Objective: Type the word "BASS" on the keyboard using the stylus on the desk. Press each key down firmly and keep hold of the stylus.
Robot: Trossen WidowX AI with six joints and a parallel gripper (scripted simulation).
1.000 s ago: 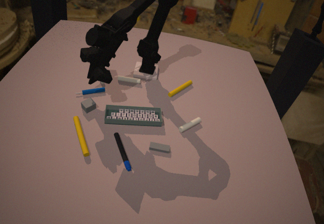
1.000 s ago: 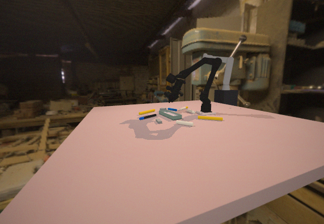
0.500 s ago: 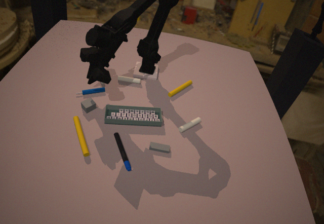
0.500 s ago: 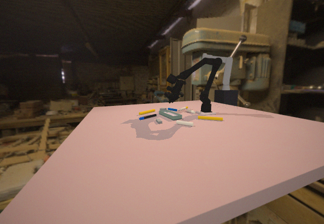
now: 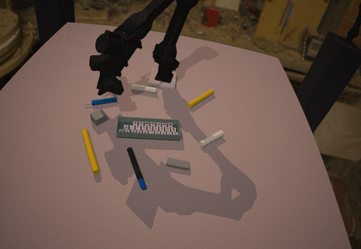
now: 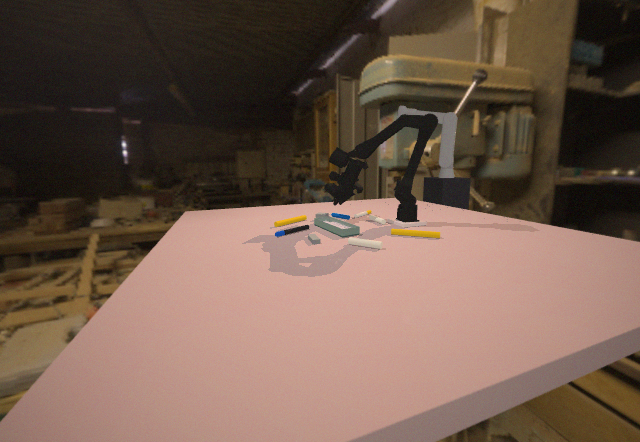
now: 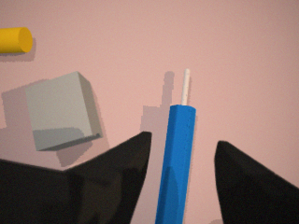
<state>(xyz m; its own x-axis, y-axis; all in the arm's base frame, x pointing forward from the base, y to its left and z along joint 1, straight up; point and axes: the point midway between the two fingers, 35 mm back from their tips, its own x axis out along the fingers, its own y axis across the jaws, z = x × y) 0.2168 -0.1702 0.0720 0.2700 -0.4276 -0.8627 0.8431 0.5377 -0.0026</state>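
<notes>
Right now my gripper tip is 10 mm short of the blue stylus, 10 mm to the left of it and 50 mm above it. Round my gripper tip: yellow-and-white marker 130 mm behind, 10 mm to the right, 50 mm below; yellow rod 200 mm ahead, 60 mm to the left, 50 mm below; grey cube 70 mm ahead, 30 mm to the left, 40 mm below.
</notes>
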